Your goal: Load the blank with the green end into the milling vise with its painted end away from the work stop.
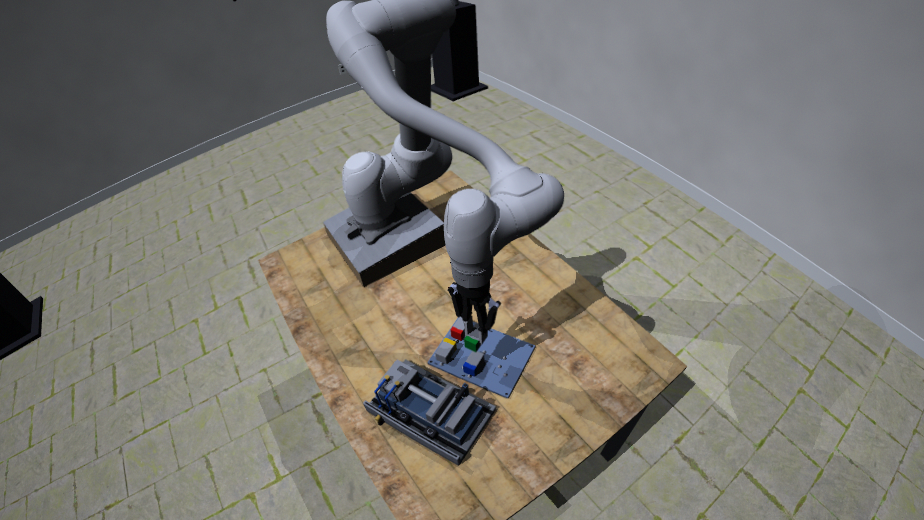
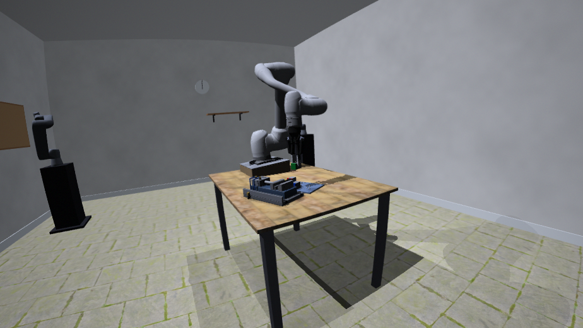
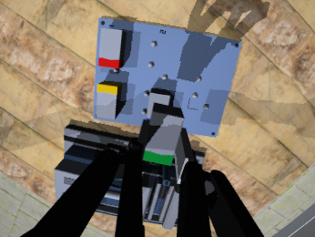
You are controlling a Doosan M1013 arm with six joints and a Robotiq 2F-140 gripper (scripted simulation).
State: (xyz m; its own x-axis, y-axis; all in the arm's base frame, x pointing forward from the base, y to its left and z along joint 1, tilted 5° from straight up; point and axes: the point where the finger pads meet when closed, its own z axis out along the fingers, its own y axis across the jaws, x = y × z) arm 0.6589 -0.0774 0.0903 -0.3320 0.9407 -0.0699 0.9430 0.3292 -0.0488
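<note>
My gripper is now 170 mm to the left of the moving jaw, 110 mm above it and 60 mm short of it. From my hand the other things lie so: yellow-ended blank 160 mm below, 90 mm behind, 40 mm to the right; then blue-ended blank 160 mm below, 10 mm to the right; then work stop rod 120 mm to the right, 90 mm below, 80 mm ahead.
</note>
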